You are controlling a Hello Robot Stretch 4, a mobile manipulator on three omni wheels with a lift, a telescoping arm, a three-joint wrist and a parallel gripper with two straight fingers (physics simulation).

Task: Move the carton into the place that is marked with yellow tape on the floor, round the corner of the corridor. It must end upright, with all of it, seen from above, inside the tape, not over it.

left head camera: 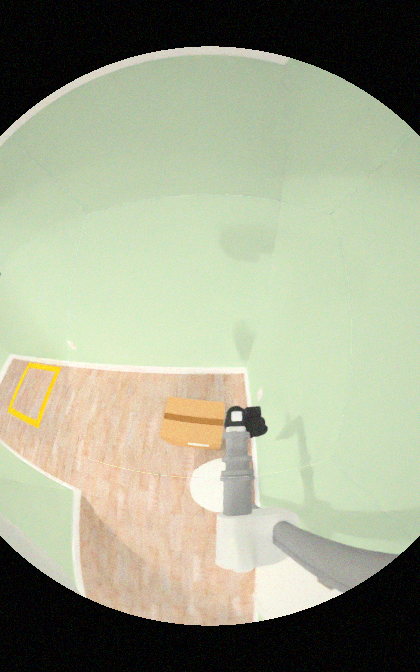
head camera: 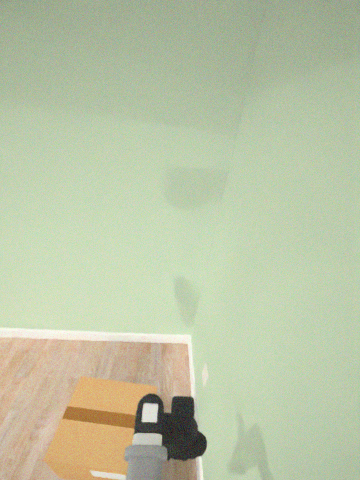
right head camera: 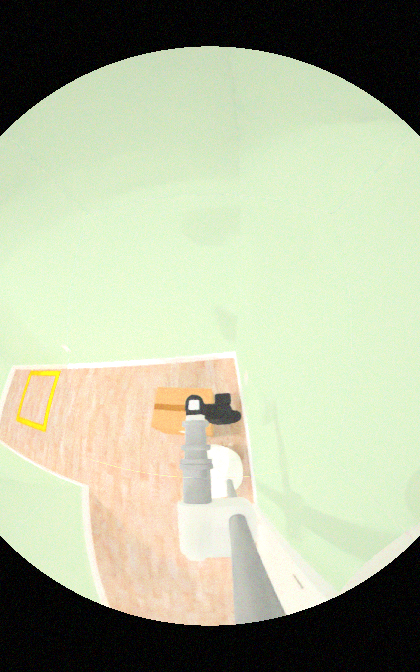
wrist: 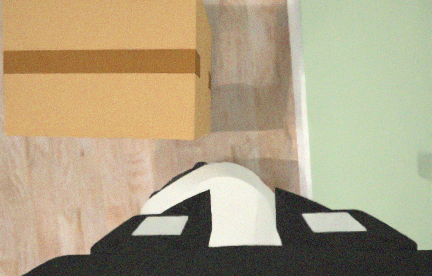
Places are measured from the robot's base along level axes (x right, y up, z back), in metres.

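Pixels of known places: gripper, between the fingertips: (wrist: pixel 243 208).
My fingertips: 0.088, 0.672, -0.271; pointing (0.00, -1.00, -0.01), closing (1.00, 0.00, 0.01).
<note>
Behind a point stands the place of what it marks, as x, y, z.
The tan carton (head camera: pixel 95 437) @[-0.232, 0.294, -0.396] (left head camera: pixel 192 431) (right head camera: pixel 170 420) (wrist: pixel 100 105) @[-0.194, 0.293, -0.374] stands upright on the floor near the far right corner, with a brown band across its top. My gripper (head camera: pixel 182 437) (left head camera: pixel 256 424) (right head camera: pixel 222 412) (wrist: pixel 243 208) @[0.088, 0.671, -0.271] is open, its two fingers apart with no object between them. It is raised to the right of the carton's middle, towards the right wall; in the wrist view the carton lies ahead and left of the fingers. The yellow tape rectangle (left head camera: pixel 23 419) (right head camera: pixel 32 424) is on the floor at the far left. It does not show in the head or wrist view.
The right wall (head camera: pixel 280 300) @[0.278, 1.193, -0.418] (wrist: pixel 370 100) @[0.280, 0.430, -0.343] runs close beside the carton, with a narrow floor strip between. The far wall (left head camera: pixel 165 300) is behind it. An inner wall corner (left head camera: pixel 77 491) (right head camera: pixel 86 486) stands at the left. My white round base (left head camera: pixel 206 485) (right head camera: pixel 227 467) is nearer than the carton.
</note>
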